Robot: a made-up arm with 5 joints.
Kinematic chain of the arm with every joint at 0, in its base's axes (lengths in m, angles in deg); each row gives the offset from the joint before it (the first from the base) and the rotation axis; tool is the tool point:
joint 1: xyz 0 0 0.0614 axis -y
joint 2: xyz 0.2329 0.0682 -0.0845 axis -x
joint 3: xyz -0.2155 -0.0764 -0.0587 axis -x
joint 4: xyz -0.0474 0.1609 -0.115 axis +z
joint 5: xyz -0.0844 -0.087 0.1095 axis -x
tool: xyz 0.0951 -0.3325 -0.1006
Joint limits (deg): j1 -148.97..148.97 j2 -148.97..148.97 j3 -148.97..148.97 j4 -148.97..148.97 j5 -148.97..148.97
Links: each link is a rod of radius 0.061 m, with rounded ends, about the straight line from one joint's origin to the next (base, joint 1, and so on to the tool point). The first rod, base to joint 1, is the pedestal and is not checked.
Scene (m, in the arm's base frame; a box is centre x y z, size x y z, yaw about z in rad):
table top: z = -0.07
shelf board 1: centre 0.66 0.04 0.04 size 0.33 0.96 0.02 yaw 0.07
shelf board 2: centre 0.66 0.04 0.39 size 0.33 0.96 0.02 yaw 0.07
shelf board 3: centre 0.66 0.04 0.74 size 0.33 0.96 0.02 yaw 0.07
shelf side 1: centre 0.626 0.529 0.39 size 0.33 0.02 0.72 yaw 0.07
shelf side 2: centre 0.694 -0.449 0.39 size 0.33 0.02 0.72 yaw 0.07
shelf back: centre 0.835 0.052 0.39 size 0.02 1 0.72 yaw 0.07
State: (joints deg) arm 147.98 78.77 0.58 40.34 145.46
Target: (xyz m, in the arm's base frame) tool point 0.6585 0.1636 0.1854
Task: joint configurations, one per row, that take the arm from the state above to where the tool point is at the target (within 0.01 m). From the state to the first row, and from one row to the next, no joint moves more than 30 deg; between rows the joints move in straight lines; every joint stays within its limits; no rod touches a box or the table.
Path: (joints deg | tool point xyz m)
1: 132.32 50.38 10.51 41.85 128.28 | 0.0929 0.3482 0.0801
2: 116.66 22.00 20.44 43.37 111.09 | -0.0605 0.2968 0.0532
3: 101.00 -6.39 30.36 44.88 93.91 | -0.1475 0.1814 0.1283
4: 100.00 -9.54 6.36 53.43 95.37 | -0.1985 0.0604 0.1297
5: 99.00 -12.68 -17.64 61.98 96.83 | -0.1973 -0.0761 0.1366
6: 98.00 -15.83 -41.65 70.54 98.29 | -0.1384 -0.2072 0.1472
7: 97.00 -18.97 -65.65 79.09 99.75 | -0.0252 -0.3089 0.1586
8: 94.85 -43.61 -93.42 102.38 89.22 | 0.2590 -0.3241 0.2393
9: 92.70 -68.25 -121.20 125.68 78.69 | 0.5173 -0.1678 0.2535
10: 90.56 -92.89 -148.97 148.97 68.15 | 0.6585 0.1636 0.1854

